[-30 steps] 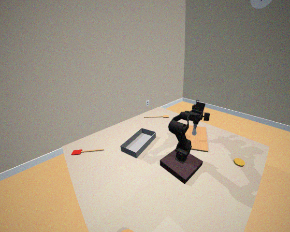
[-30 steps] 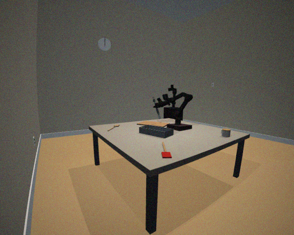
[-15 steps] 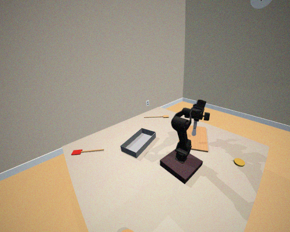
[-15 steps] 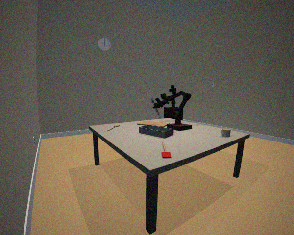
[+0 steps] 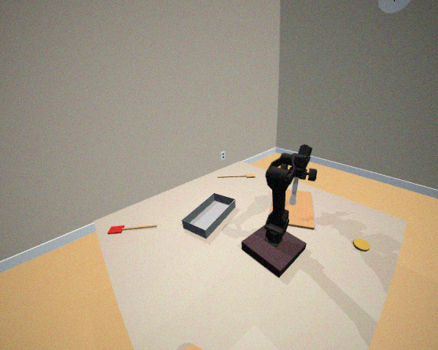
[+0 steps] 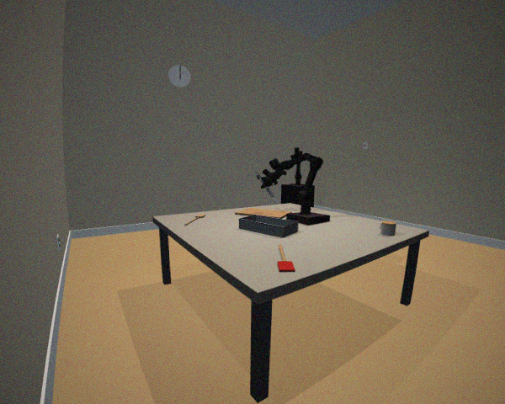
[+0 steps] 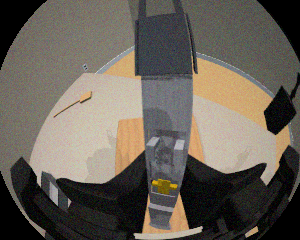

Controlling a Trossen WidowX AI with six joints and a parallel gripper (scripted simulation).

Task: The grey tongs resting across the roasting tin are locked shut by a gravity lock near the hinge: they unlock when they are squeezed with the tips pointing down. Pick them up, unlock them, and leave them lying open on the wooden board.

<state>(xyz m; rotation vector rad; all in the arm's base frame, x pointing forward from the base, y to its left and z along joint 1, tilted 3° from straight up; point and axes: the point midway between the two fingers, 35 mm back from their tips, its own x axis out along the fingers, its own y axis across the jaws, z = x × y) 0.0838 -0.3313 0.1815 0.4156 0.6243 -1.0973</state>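
The wooden board lies 10 mm behind my gripper tip, 20 mm to the left of it and 190 mm below it. The rest, counted from my gripper tip: red spatula (550 mm ahead, 810 mm to the left, 190 mm below); roasting tin (290 mm ahead, 410 mm to the left, 160 mm below); yellow-topped round thing (410 mm behind, 100 mm to the left, 190 mm below).
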